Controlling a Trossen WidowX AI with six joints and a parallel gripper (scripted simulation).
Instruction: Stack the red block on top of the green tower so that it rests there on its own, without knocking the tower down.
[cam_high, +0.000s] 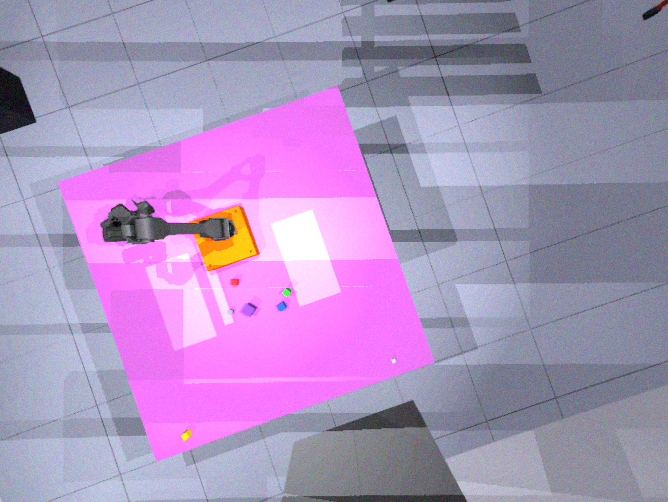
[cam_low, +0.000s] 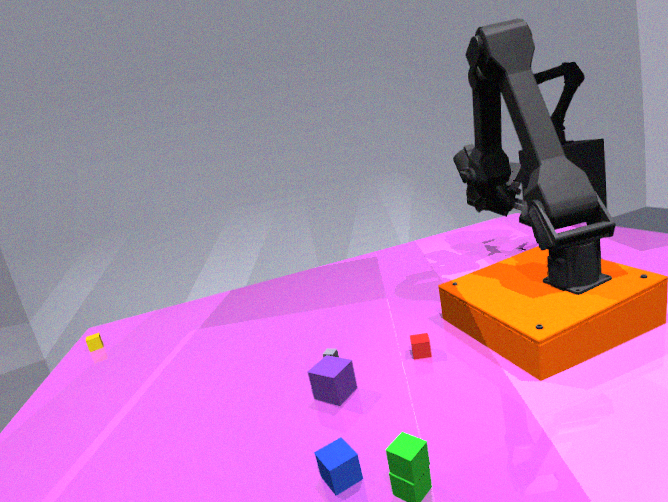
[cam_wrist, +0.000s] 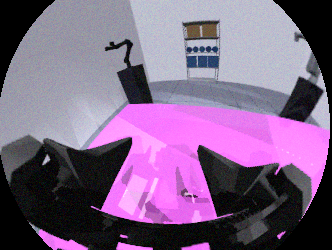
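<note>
My gripper tip is now 450 mm short of the red block, 310 mm to the right of it and 70 mm above it. Round my gripper tip: blue cube 620 mm ahead, 470 mm to the left, 60 mm below; grey cube 570 mm ahead, 250 mm to the left, 70 mm below; purple cube 590 mm ahead, 330 mm to the left, 60 mm below.
</note>
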